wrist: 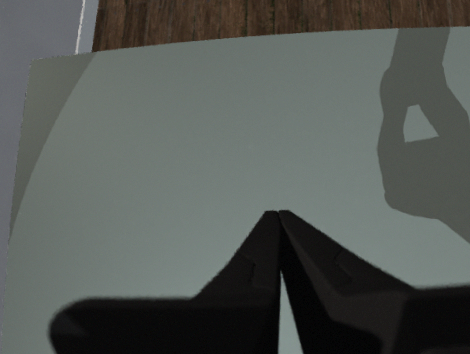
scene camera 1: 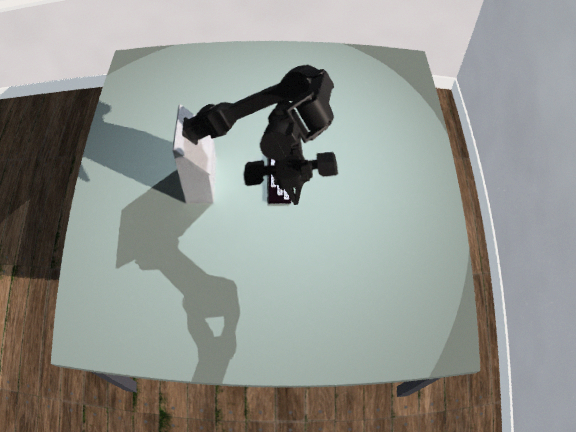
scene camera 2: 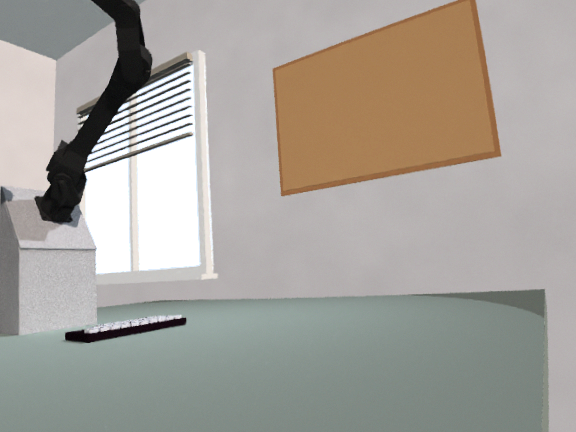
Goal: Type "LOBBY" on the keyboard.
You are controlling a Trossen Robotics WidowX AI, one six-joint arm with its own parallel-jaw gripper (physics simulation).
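Where they show: gripper, between the fingertips: (wrist: 276,222) (scene camera 1: 296,203); arm's base, origin of its link: (scene camera 1: 190,131) (scene camera 2: 53,209).
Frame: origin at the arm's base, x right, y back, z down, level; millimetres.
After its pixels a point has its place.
The keyboard (scene camera 1: 273,196) {y -229, x 88, z 231 mm} (scene camera 2: 130,328) {y -283, x 34, z 233 mm} has a dark base and white keys and lies flat on the table. In scene camera 1 the arm and gripper cover much of it, and its letters are too small to read. It does not show in the wrist view. My gripper (scene camera 1: 296,203) {y -263, x 335, z -164 mm} (wrist: 276,222) {y -263, x 335, z -164 mm} is shut and empty, its fingertips touching. In scene camera 1 it appears over the keyboard's lower end. In scene camera 2 the gripper is out of view and the arm is raised high above the table, with the keyboard uncovered.
A pale angular block (scene camera 1: 196,175) {y -14, x 93, z 87 mm} (scene camera 2: 57,285) {y -52, x 21, z 159 mm} under the arm's base stands left of the keyboard. The arm's shadow falls across the green table (scene camera 1: 350,300) {y -426, x 422, z 243 mm} (scene camera 2: 350,360) {y -686, x 112, z 244 mm} (wrist: 175,150) {y -463, x 463, z 244 mm}. A window and a brown board (scene camera 2: 385,100) are on the wall behind.
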